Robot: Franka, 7 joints.
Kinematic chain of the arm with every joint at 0, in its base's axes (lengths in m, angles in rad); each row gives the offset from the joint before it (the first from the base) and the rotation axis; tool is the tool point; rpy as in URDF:
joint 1: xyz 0 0 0.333 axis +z
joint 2: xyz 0 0 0 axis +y
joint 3: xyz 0 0 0.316 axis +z
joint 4: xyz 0.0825 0 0 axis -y
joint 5: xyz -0.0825 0 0.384 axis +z
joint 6: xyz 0 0 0 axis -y
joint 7: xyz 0.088 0 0 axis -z
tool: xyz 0 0 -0.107 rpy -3.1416 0 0
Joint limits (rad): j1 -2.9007..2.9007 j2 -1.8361..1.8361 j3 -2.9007..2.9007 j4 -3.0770..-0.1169 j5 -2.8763..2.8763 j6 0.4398..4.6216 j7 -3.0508..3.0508
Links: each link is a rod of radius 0.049 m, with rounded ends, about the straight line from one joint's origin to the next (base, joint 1, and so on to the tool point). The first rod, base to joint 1, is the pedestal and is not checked.
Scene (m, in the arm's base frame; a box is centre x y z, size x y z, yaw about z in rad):
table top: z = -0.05
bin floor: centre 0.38 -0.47 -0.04 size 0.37 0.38 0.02 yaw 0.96
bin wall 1: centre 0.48 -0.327 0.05 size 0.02 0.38 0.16 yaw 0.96
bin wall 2: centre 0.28 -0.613 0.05 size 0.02 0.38 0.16 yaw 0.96
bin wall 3: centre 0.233 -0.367 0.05 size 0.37 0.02 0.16 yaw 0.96
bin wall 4: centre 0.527 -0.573 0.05 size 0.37 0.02 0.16 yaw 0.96
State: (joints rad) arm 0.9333 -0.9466 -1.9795 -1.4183 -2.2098 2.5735 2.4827
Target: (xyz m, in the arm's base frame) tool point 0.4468 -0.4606 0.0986
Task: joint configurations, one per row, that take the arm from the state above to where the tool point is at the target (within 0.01 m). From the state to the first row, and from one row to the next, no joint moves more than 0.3 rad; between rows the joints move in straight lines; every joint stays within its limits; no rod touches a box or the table.
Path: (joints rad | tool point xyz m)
1: 1.1616 -1.1432 -2.0559 -1.5705 -2.2138 2.5714 2.4827 | 0.3105 -0.6424 0.2485
2: 1.3898 -1.3397 -2.1323 -1.7227 -2.2178 2.5693 2.4827 | 0.4468 -0.4606 0.0986

